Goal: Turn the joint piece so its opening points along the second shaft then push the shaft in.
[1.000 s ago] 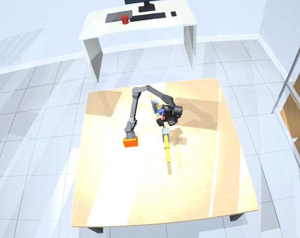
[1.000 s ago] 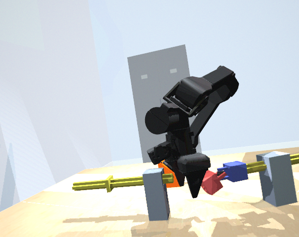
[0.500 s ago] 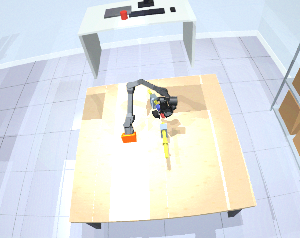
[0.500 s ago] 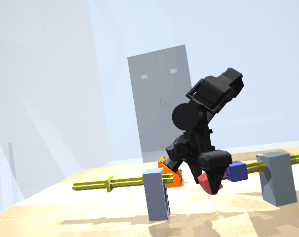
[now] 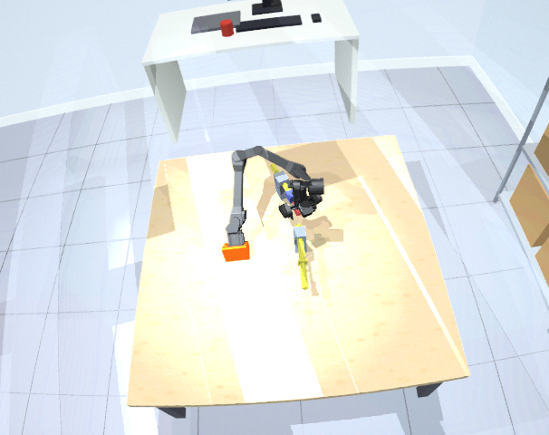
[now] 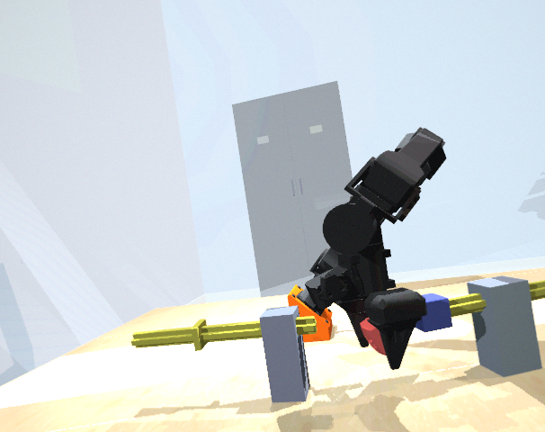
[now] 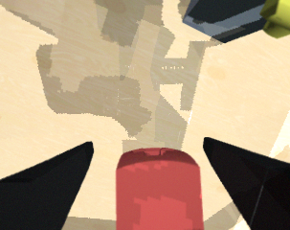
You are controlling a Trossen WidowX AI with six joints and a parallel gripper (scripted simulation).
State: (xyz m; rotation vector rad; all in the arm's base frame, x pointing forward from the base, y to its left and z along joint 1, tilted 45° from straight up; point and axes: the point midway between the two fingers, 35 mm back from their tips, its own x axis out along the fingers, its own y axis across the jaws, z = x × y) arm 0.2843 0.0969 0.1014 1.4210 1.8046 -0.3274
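Now: gripper tip 10 mm past the red joint piece, 10 mm to the right of it and 30 mm below it.
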